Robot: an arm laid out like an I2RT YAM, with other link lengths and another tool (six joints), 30 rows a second.
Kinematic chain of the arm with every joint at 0, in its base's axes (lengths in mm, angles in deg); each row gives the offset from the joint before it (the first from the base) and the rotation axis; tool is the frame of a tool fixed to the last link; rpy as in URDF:
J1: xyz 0 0 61.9 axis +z
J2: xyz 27 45.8 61.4 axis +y
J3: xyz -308.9 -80.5 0 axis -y
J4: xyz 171.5 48.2 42 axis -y
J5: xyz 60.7 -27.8 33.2 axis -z
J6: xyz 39.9 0 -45.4 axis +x
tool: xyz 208 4 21 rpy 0.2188 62.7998 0.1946
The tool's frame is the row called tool.
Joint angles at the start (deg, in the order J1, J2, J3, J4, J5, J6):
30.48 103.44 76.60 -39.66 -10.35 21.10
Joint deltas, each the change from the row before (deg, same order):
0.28 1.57 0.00 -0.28 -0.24 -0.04
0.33 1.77 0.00 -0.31 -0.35 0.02
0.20 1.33 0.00 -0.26 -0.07 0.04
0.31 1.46 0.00 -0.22 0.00 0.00
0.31 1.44 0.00 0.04 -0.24 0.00
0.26 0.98 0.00 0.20 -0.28 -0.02
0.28 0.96 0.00 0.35 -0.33 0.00
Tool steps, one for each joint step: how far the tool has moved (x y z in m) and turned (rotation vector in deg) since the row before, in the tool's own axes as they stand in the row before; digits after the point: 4 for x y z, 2 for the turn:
0.0098 -0.0010 0.0054 0.33 1.87 -0.12
0.0112 -0.0008 0.0060 0.34 2.13 -0.05
0.0080 -0.0017 0.0047 0.47 1.54 -0.07
0.0086 -0.0015 0.0053 0.49 1.62 -0.22
0.0077 0.0000 0.0056 0.18 1.45 -0.12
0.0048 0.0011 0.0042 -0.08 0.88 -0.09
0.0042 0.0017 0.0044 -0.18 0.75 -0.07

